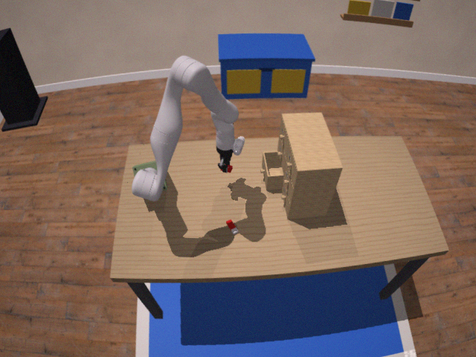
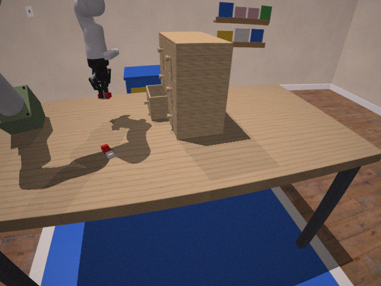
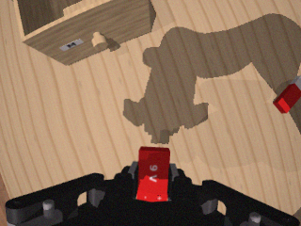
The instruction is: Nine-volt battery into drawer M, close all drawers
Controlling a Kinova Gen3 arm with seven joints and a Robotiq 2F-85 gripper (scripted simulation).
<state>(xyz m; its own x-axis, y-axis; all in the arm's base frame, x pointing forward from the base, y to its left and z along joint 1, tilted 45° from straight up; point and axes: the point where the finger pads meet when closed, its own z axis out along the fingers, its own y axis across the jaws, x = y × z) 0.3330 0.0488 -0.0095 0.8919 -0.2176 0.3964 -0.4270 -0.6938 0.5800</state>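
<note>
My hand is 1 cm past the nine-volt battery and 1 cm above it. Round my hand: red-and-white object (24 cm to the right, 11 cm below).
</note>
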